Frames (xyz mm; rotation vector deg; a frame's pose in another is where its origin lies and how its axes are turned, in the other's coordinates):
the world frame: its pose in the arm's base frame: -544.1 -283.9 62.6 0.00 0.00 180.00
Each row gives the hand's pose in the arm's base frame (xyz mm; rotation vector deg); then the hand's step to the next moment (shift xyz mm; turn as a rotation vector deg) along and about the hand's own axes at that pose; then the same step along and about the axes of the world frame.
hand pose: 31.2 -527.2 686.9 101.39 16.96 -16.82
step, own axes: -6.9 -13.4 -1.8 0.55 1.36 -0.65
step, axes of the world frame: 11.1 -4.3 -9.4 -1.02 -0.37 1.18
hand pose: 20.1 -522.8 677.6 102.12 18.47 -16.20
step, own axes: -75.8 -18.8 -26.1 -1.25 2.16 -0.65
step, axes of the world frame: 76.9 -24.5 16.2 0.36 -0.07 2.55
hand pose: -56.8 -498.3 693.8 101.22 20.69 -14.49
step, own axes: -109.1 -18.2 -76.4 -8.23 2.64 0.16
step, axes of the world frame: 109.8 -66.6 39.9 6.64 1.55 5.32
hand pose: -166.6 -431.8 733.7 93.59 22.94 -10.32
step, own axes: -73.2 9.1 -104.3 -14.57 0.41 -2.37
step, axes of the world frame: 76.9 -91.4 45.3 13.61 -0.12 5.74
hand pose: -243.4 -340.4 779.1 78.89 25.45 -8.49
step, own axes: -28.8 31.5 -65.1 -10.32 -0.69 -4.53
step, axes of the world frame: 29.1 -64.8 31.8 10.61 -2.65 2.81
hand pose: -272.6 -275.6 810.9 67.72 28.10 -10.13
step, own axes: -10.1 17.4 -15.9 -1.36 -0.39 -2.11
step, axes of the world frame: 6.6 -20.0 14.7 1.93 -1.62 -0.32
